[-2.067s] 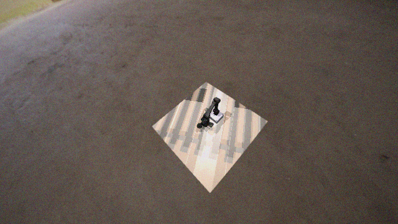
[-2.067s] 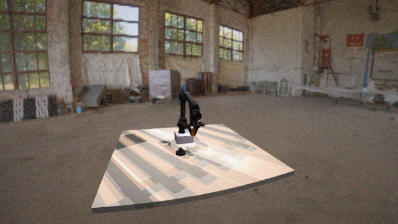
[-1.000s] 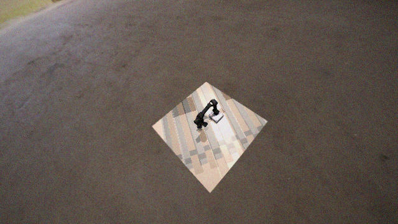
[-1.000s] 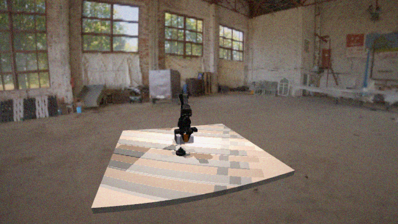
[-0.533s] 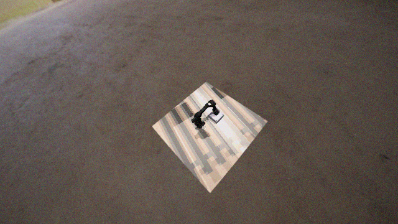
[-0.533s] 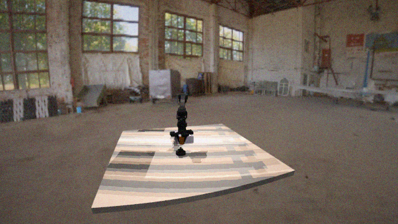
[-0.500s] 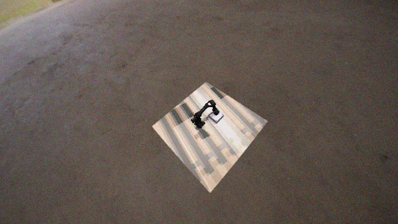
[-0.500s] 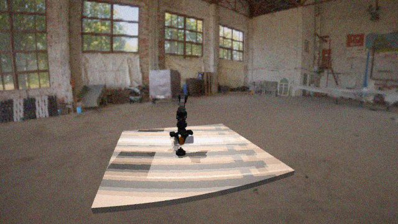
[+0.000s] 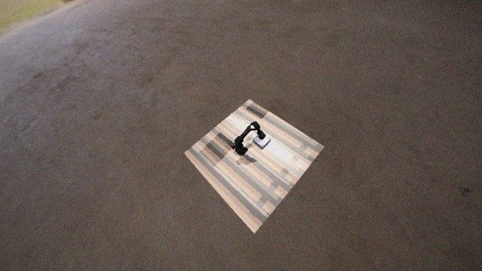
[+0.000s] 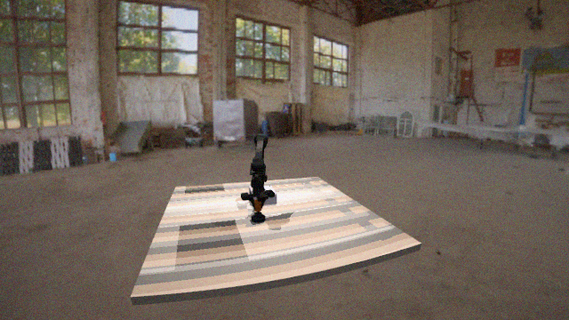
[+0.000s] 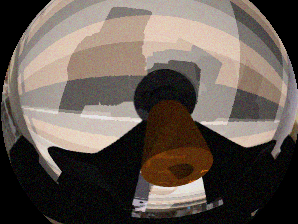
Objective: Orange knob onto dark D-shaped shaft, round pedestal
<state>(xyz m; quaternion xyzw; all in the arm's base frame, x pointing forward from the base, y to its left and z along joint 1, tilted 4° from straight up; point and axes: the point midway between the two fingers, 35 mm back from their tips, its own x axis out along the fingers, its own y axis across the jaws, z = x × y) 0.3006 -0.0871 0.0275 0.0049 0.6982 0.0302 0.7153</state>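
Now: the orange knob 20 mm above my gripper tip. From my gripper tip the other things lie so: dark round pedestal (40 mm below).
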